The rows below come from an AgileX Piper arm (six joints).
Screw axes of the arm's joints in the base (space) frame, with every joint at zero. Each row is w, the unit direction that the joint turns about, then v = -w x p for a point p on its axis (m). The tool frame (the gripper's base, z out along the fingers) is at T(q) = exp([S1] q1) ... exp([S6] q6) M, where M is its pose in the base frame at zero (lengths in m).
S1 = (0, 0, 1, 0.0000, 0.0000, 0.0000)
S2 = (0, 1, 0, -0.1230, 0.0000, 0.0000)
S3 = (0, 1, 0, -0.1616, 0.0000, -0.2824)
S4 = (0.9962, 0, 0.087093, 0.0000, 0.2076, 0.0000)
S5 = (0, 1, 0, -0.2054, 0.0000, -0.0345)
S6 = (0.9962, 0, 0.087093, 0.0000, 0.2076, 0.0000)
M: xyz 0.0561 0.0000 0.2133 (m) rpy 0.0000 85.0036 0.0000 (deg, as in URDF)
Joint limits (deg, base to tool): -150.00..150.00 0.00..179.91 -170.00..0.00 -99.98..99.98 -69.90..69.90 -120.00..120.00
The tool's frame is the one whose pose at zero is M.
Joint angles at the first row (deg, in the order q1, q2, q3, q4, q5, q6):
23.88, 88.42, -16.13, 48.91, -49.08, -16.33
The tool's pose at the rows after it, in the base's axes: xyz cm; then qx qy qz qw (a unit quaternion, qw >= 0):
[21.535 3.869 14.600 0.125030 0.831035 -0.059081 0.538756]
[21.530 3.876 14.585 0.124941 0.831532 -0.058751 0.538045]
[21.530 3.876 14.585 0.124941 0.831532 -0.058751 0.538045]
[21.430 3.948 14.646 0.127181 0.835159 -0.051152 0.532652]
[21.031 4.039 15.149 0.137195 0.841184 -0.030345 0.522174]
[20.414 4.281 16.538 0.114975 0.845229 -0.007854 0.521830]
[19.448 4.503 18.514 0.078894 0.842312 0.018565 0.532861]
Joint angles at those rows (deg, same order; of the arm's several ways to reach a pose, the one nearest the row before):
23.88, 88.42, -16.13, 48.91, -49.08, -16.33
23.88, 88.42, -16.13, 48.91, -48.97, -16.33
23.88, 88.42, -16.13, 48.91, -48.97, -16.33
23.88, 87.72, -16.13, 49.02, -47.54, -16.20
23.88, 84.75, -16.05, 50.16, -43.65, -16.49
23.88, 78.96, -16.05, 50.48, -38.31, -20.52
23.88, 71.19, -16.05, 50.59, -32.30, -25.95

